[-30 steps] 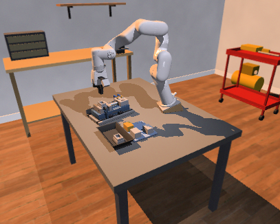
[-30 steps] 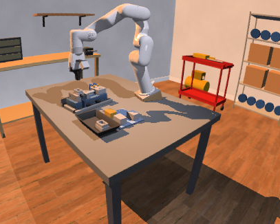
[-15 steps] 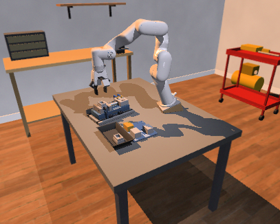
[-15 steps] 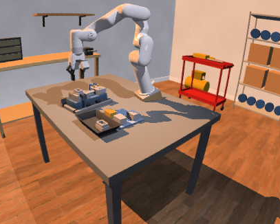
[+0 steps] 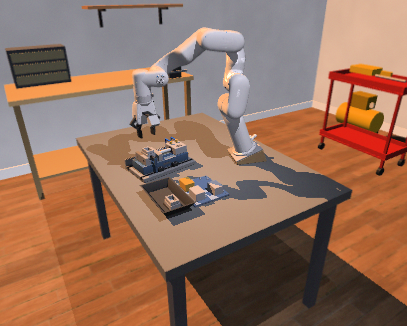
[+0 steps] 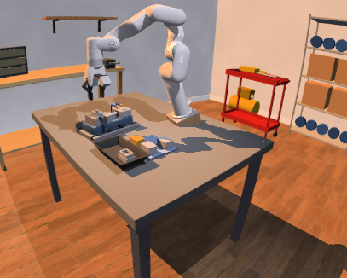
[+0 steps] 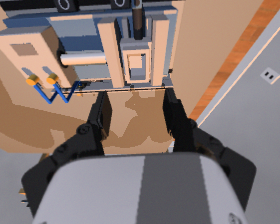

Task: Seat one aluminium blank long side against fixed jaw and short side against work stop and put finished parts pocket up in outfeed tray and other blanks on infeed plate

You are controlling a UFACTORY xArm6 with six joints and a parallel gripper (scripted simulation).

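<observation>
Now: hand 1 cm short of the work stop rod, 5 cm to the right of it and 11 cm above it. From my hand the other things lie so: brass blank 1 cm behind, 26 cm to the left, 17 cm below; vise 6 cm behind, 1 cm to the left, 16 cm below; white cylinder rod 8 cm behind, 1 cm to the left, 12 cm below.
</observation>
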